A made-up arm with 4 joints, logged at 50 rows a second.
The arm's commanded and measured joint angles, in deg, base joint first. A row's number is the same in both.
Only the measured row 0 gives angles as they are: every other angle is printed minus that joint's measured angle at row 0.
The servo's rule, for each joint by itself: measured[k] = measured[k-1] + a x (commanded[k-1-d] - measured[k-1]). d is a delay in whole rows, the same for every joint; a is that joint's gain. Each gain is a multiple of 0.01, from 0.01 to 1. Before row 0 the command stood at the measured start. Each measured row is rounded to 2 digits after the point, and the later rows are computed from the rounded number. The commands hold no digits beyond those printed.
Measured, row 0:
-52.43, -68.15, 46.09, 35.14
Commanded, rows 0 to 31:
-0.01, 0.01, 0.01, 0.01
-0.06, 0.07, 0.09, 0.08
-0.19, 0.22, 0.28, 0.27
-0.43, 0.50, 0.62, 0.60
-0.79, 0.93, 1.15, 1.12
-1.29, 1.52, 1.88, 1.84
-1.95, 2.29, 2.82, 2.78
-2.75, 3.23, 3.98, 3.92
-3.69, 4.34, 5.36, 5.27
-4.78, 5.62, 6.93, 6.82
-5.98, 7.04, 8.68, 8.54
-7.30, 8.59, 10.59, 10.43
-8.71, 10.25, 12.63, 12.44
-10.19, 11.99, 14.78, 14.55
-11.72, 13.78, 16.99, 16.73
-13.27, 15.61, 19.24, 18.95
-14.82, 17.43, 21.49, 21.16
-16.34, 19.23, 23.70, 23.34
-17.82, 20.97, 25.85, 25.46
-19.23, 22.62, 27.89, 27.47
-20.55, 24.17, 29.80, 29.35
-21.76, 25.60, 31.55, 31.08
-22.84, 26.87, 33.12, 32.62
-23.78, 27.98, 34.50, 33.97
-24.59, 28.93, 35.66, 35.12
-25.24, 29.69, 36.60, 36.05
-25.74, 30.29, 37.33, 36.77
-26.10, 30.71, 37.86, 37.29
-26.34, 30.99, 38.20, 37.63
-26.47, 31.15, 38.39, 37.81
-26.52, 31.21, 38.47, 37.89
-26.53, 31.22, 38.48, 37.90
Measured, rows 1 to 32:
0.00, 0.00, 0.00, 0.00
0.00, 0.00, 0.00, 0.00
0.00, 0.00, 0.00, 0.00
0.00, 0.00, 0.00, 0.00
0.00, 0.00, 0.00, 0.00
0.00, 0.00, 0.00, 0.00
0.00, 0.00, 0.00, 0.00
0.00, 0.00, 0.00, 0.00
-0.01, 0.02, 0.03, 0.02
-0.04, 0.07, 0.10, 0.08
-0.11, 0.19, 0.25, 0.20
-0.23, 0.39, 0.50, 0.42
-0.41, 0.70, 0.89, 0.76
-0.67, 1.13, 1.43, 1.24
-1.02, 1.70, 2.14, 1.88
-1.47, 2.41, 3.04, 2.69
-2.03, 3.28, 4.13, 3.68
-2.70, 4.30, 5.40, 4.85
-3.48, 5.46, 6.85, 6.19
-4.37, 6.75, 8.47, 7.69
-5.36, 8.16, 10.24, 9.34
-6.44, 9.68, 12.13, 11.11
-7.60, 11.28, 14.12, 12.99
-8.83, 12.94, 16.18, 14.95
-10.11, 14.64, 18.29, 16.96
-11.42, 16.35, 20.41, 19.00
-12.75, 18.04, 22.50, 21.03
-14.08, 19.70, 24.54, 23.03
-15.39, 21.29, 26.50, 24.96
-16.66, 22.80, 28.35, 26.80
-17.87, 24.20, 30.07, 28.52
-19.01, 25.48, 31.64, 30.10
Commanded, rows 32 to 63:
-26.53, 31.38, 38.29, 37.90
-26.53, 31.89, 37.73, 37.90
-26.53, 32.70, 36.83, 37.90
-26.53, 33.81, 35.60, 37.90
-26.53, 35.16, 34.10, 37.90
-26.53, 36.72, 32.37, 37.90
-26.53, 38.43, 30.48, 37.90
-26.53, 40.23, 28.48, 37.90
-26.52, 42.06, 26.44, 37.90
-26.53, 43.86, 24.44, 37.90
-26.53, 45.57, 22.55, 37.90
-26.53, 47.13, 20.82, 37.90
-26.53, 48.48, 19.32, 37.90
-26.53, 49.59, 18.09, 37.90
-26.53, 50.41, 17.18, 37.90
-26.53, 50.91, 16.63, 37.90
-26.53, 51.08, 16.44, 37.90
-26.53, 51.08, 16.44, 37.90
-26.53, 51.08, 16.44, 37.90
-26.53, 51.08, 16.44, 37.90
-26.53, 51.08, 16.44, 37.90
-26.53, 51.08, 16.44, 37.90
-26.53, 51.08, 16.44, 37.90
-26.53, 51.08, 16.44, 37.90
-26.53, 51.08, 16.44, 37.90
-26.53, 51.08, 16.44, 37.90
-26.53, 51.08, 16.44, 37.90
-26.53, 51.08, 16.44, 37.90
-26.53, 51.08, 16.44, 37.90
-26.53, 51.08, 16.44, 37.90
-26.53, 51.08, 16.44, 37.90
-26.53, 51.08, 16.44, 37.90
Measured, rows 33 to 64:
-20.07, 26.62, 33.03, 31.53
-21.03, 27.61, 34.23, 32.79
-21.89, 28.45, 35.25, 33.87
-22.65, 29.14, 36.08, 34.77
-23.30, 29.68, 36.73, 35.50
-23.85, 30.09, 37.22, 36.07
-24.31, 30.40, 37.57, 36.51
-24.69, 30.66, 37.77, 36.84
-25.00, 30.99, 37.76, 37.09
-25.26, 31.45, 37.50, 37.28
-25.48, 32.09, 36.97, 37.43
-25.66, 32.92, 36.17, 37.54
-25.81, 33.95, 35.11, 37.63
-25.93, 35.16, 33.81, 37.69
-26.03, 36.53, 32.32, 37.74
-26.11, 38.02, 30.67, 37.78
-26.18, 39.60, 28.93, 37.81
-26.24, 41.21, 27.14, 37.83
-26.29, 42.81, 25.37, 37.85
-26.33, 44.34, 23.68, 37.86
-26.36, 45.76, 22.11, 37.87
-26.39, 47.02, 20.73, 37.88
-26.41, 48.07, 19.58, 37.88
-26.43, 48.88, 18.70, 37.88
-26.45, 49.47, 18.07, 37.88
-26.46, 49.90, 17.61, 37.88
-26.47, 50.22, 17.28, 37.88
-26.48, 50.45, 17.04, 37.88
-26.49, 50.62, 16.87, 37.88
-26.50, 50.74, 16.75, 37.88
-26.51, 50.83, 16.66, 37.88
-26.51, 50.90, 16.60, 37.88

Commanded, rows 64 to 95:
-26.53, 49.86, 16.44, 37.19
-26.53, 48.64, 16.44, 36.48
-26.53, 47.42, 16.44, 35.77
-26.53, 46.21, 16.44, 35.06
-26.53, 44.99, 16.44, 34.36
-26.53, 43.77, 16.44, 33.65
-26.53, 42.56, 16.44, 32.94
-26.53, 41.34, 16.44, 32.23
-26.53, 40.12, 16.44, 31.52
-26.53, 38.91, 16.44, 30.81
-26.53, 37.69, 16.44, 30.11
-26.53, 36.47, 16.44, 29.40
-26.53, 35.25, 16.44, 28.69
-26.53, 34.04, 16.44, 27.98
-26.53, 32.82, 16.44, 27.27
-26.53, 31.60, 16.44, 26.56
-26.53, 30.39, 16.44, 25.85
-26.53, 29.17, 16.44, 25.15
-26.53, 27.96, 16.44, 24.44
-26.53, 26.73, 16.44, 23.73
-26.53, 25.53, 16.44, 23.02
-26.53, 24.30, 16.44, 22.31
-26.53, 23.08, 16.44, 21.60
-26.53, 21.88, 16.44, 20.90
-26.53, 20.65, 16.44, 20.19
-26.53, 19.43, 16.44, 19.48
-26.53, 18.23, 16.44, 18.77
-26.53, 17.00, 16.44, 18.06
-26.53, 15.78, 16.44, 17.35
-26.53, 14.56, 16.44, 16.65
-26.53, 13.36, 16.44, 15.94
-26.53, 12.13, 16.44, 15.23
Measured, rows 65 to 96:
-26.51, 50.95, 16.56, 37.88
-26.51, 50.99, 16.53, 37.88
-26.51, 51.01, 16.50, 37.88
-26.51, 51.03, 16.48, 37.88
-26.51, 51.04, 16.47, 37.88
-26.51, 51.05, 16.46, 37.88
-26.51, 51.06, 16.45, 37.88
-26.51, 50.74, 16.45, 37.71
-26.51, 50.17, 16.45, 37.41
-26.51, 49.43, 16.45, 37.02
-26.51, 48.56, 16.45, 36.55
-26.51, 47.60, 16.45, 36.02
-26.51, 46.57, 16.45, 35.45
-26.51, 45.49, 16.45, 34.85
-26.51, 44.37, 16.45, 34.22
-26.51, 43.22, 16.45, 33.57
-26.51, 42.06, 16.45, 32.91
-26.51, 40.88, 16.45, 32.24
-26.51, 39.69, 16.45, 31.56
-26.51, 38.49, 16.45, 30.87
-26.51, 37.29, 16.45, 30.18
-26.51, 36.08, 16.45, 29.48
-26.51, 34.87, 16.45, 28.78
-26.51, 33.66, 16.45, 28.08
-26.51, 32.45, 16.45, 27.38
-26.51, 31.24, 16.45, 26.67
-26.51, 30.02, 16.45, 25.96
-26.51, 28.81, 16.45, 25.25
-26.51, 27.59, 16.45, 24.54
-26.51, 26.37, 16.45, 23.83
-26.51, 25.16, 16.45, 23.13
-26.51, 23.94, 16.45, 22.42

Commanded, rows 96 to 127:
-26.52, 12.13, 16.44, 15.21
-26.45, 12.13, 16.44, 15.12
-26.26, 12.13, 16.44, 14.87
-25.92, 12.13, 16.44, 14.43
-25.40, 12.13, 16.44, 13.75
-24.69, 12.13, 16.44, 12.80
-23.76, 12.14, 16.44, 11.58
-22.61, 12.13, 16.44, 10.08
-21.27, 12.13, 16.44, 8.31
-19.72, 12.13, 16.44, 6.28
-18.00, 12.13, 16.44, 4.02
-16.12, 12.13, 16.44, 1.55
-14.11, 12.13, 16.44, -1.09
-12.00, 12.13, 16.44, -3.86
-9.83, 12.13, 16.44, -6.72
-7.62, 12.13, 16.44, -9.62
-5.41, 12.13, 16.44, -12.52
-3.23, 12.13, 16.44, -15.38
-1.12, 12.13, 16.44, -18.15
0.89, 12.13, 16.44, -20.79
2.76, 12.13, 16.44, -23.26
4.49, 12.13, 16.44, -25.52
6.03, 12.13, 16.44, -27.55
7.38, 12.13, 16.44, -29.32
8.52, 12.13, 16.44, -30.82
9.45, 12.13, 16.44, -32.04
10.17, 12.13, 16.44, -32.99
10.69, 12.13, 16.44, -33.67
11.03, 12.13, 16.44, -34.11
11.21, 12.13, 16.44, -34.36
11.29, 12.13, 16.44, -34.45
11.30, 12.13, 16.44, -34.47
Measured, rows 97 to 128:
-26.51, 22.72, 16.45, 21.71
-26.51, 21.51, 16.45, 21.00
-26.51, 20.29, 16.45, 20.29
-26.51, 19.07, 16.45, 19.58
-26.51, 17.85, 16.45, 18.88
-26.51, 16.64, 16.45, 18.17
-26.51, 15.42, 16.45, 17.46
-26.51, 14.53, 16.45, 16.92
-26.50, 13.88, 16.45, 16.49
-26.46, 13.41, 16.45, 16.10
-26.37, 13.06, 16.45, 15.70
-26.21, 12.81, 16.45, 15.23
-25.95, 12.63, 16.45, 14.65
-25.58, 12.50, 16.45, 13.91
-25.08, 12.40, 16.45, 12.99
-24.43, 12.33, 16.45, 11.87
-23.63, 12.28, 16.45, 10.53
-22.67, 12.24, 16.45, 8.97
-21.56, 12.21, 16.45, 7.19
-20.29, 12.19, 16.45, 5.20
-18.88, 12.17, 16.45, 3.03
-17.34, 12.16, 16.45, 0.69
-15.69, 12.15, 16.45, -1.78
-13.94, 12.14, 16.45, -4.36
-12.12, 12.14, 16.45, -7.00
-10.25, 12.14, 16.45, -9.68
-8.36, 12.14, 16.45, -12.35
-6.47, 12.14, 16.45, -14.97
-4.61, 12.14, 16.45, -17.50
-2.80, 12.14, 16.45, -19.91
-1.07, 12.14, 16.45, -22.17
0.56, 12.14, 16.45, -24.25

